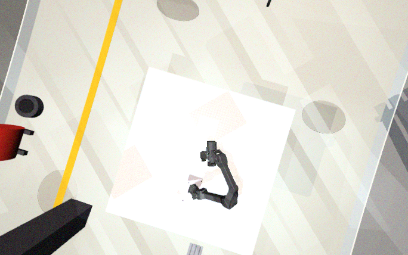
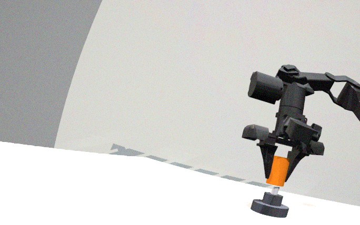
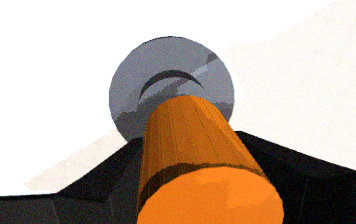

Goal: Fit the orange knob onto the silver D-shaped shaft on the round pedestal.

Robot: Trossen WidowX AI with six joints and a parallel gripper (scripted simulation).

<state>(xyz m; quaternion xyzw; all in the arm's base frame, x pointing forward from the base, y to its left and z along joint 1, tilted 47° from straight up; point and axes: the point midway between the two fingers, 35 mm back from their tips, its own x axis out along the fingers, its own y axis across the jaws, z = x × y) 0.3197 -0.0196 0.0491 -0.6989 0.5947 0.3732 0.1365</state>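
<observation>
The dark round pedestal lies 40 mm below my gripper tip. Round my gripper tip: orange knob 30 mm above.
</observation>
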